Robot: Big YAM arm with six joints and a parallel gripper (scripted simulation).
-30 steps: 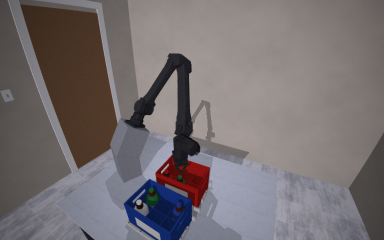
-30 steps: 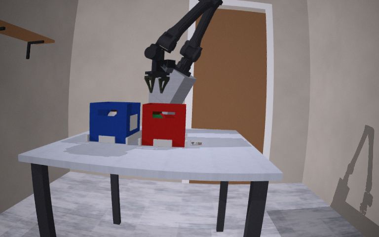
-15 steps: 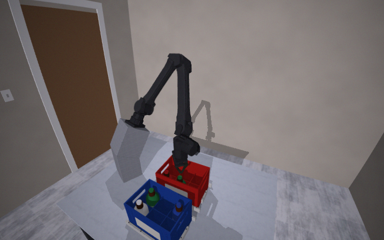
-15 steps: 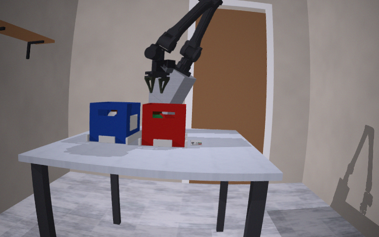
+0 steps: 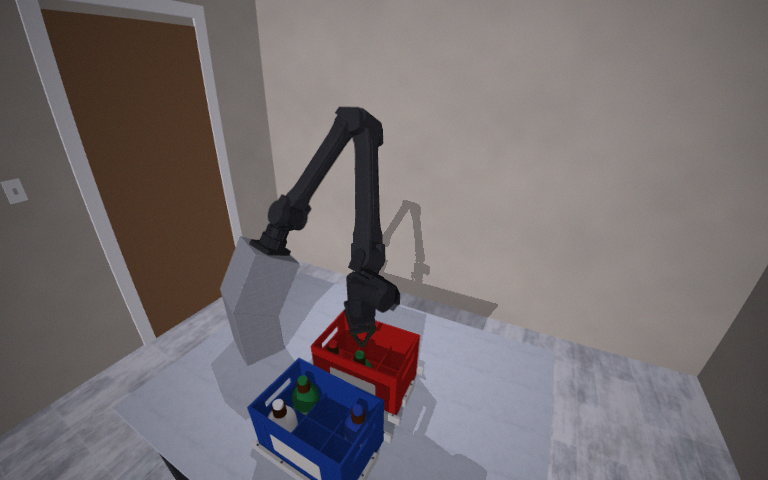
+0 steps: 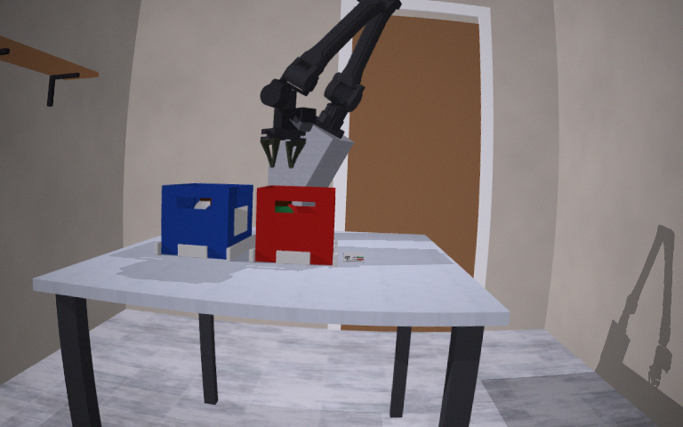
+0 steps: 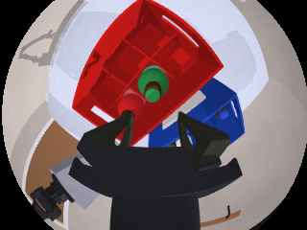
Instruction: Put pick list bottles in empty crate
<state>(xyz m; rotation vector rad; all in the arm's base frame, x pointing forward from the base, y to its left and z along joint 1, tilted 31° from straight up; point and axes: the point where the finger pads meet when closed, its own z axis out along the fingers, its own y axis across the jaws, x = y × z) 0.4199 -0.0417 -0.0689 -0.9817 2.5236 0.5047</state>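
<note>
Right now the white-label bottle is 240 mm to the right of my hand, 150 mm below it and 90 mm behind it. From my hand the other things lie so: red crate 150 mm below, 50 mm to the left, 10 mm behind; red-label bottle 150 mm below, 100 mm behind; blue bottle 150 mm to the right, 150 mm below, 90 mm ahead.
</note>
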